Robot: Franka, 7 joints.
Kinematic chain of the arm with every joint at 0, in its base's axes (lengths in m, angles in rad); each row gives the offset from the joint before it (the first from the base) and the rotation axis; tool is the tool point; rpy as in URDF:
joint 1: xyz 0 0 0.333 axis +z
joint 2: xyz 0 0 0 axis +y
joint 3: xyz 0 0 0.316 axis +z
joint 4: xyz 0.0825 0 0 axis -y
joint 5: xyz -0.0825 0 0.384 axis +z
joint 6: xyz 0 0 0 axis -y
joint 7: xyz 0.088 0 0 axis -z
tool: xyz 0 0 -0.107 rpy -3.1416 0 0
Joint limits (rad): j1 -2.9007..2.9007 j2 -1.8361..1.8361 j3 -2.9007..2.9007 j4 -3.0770..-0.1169 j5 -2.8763..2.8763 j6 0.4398..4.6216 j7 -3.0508..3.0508
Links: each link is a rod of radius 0.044 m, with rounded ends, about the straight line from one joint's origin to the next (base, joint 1, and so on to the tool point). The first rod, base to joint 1, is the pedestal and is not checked.
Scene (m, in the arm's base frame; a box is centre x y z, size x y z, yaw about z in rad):
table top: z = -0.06
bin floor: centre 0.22 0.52 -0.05 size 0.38 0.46 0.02 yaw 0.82
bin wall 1: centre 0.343 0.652 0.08 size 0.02 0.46 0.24 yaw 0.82
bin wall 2: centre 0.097 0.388 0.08 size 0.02 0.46 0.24 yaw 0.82
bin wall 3: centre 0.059 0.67 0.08 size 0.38 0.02 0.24 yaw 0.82
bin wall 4: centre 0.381 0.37 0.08 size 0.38 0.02 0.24 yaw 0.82
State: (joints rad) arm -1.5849 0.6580 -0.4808 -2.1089 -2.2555 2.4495 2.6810
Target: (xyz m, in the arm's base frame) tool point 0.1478 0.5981 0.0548
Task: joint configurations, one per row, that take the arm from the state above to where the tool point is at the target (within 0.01 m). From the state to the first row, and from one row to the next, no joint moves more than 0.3 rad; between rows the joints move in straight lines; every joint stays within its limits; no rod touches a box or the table.
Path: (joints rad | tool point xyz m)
1: -1.3318 0.5892 -0.2744 -2.0727 -2.2601 2.3908 2.7395 | -0.0310 -0.5671 0.1403
2: -1.0787 0.5204 -0.0680 -2.0365 -2.2646 2.3320 2.7979 | 0.2332 -0.5471 0.1838
3: -0.8256 0.4516 0.1384 -2.0002 -2.2692 2.2733 2.8564 | 0.4647 -0.4100 0.2440
4: -0.5725 0.3829 0.3448 -1.9640 -2.2738 2.2145 2.9149 | 0.6120 -0.1807 0.3161
5: -0.3195 0.3141 0.5512 -1.9278 -2.2784 2.1558 2.9733 | 0.6404 0.0939 0.3948
6: -0.1638 0.5231 0.7927 -1.9311 -2.2657 2.3459 2.8759 | 0.5451 0.3372 0.3064
7: -0.0082 0.7321 1.0342 -1.9345 -2.2529 2.5361 2.7784 | 0.3597 0.5149 0.2833
8: 0.1475 0.9411 1.2757 -1.9379 -2.2402 2.7262 2.6810 | 0.1478 0.5981 0.3271
9: 0.3061 1.0945 1.0705 -1.8515 -2.2371 2.6182 2.6810 | 0.1589 0.6130 0.1993
10: 0.4648 1.2480 0.8653 -1.7652 -2.2341 2.5103 2.6810 | 0.1478 0.5981 0.0548

